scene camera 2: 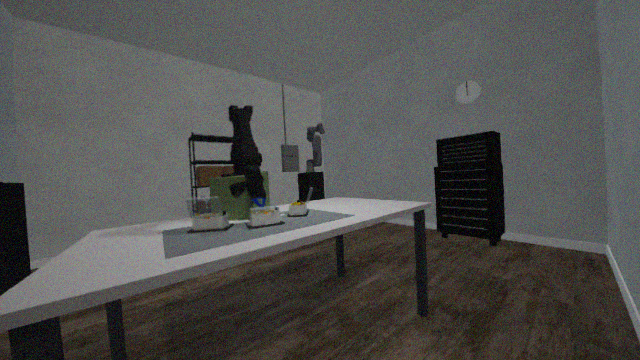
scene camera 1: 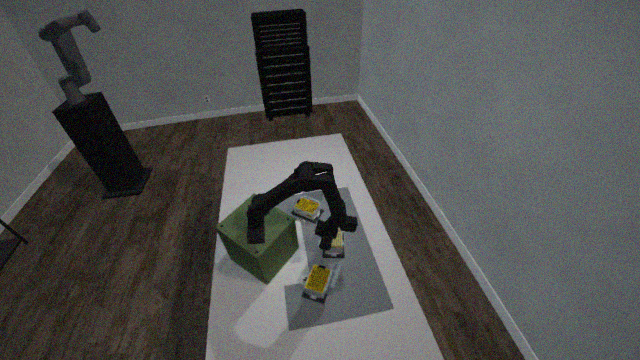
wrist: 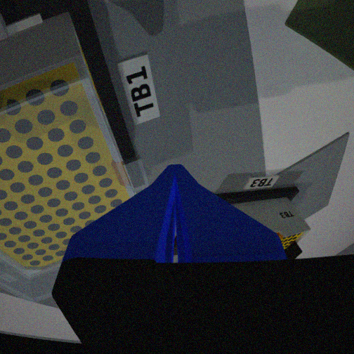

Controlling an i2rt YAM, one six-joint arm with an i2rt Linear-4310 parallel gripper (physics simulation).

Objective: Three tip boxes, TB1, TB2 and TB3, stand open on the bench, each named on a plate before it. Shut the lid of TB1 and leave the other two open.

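Pixels of known places: gripper, fingertip midpoint: (scene camera 2: 262, 208) (scene camera 1: 320, 235); arm's base at its link origin: (scene camera 2: 240, 174) (scene camera 1: 256, 223).
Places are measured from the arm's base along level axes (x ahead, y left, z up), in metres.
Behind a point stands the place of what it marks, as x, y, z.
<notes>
The middle box, TB1 (scene camera 1: 333, 249) @(0.331, -0.067, -0.176) (scene camera 2: 265, 218) @(0.385, -0.019, -0.207) (wrist: 45, 170), has a yellow rack inside. A clear panel shows over part of the rack; I cannot tell how far its lid is down. Its name plate (wrist: 139, 89) lies beside it. TB3 (scene camera 1: 306, 207) (scene camera 2: 298, 210) (wrist: 265, 215) is the far box; its clear lid (scene camera 2: 310, 194) @(0.339, 0.258, -0.130) (wrist: 320, 182) stands open, leaning back. The near box, TB2 (scene camera 1: 318, 281) (scene camera 2: 210, 221) @(0.277, -0.218, -0.201), has its clear lid (scene camera 2: 202, 205) @(0.302, -0.247, -0.128) raised. My gripper (scene camera 1: 326, 247) (scene camera 2: 259, 202) @(0.284, 0.011, -0.174) (wrist: 175, 175) is shut and empty, its blue tips low beside TB1. Contact is unclear.
The boxes stand on a grey mat (scene camera 1: 367, 295) @(0.436, -0.299, -0.242) (scene camera 2: 175, 247) @(0.435, -0.350, -0.242) on the white table (scene camera 1: 250, 160) @(-0.096, 0.805, -0.245) (scene camera 2: 90, 255) @(0.311, -0.569, -0.245). A green block (scene camera 1: 265, 250) @(0.034, -0.132, -0.020) (scene camera 2: 225, 200) @(0.062, -0.105, -0.137) (wrist: 330, 25) stands on the arm's side of the boxes. A black drawer cabinet (scene camera 1: 285, 70) (scene camera 2: 470, 185) stands beyond the table.
</notes>
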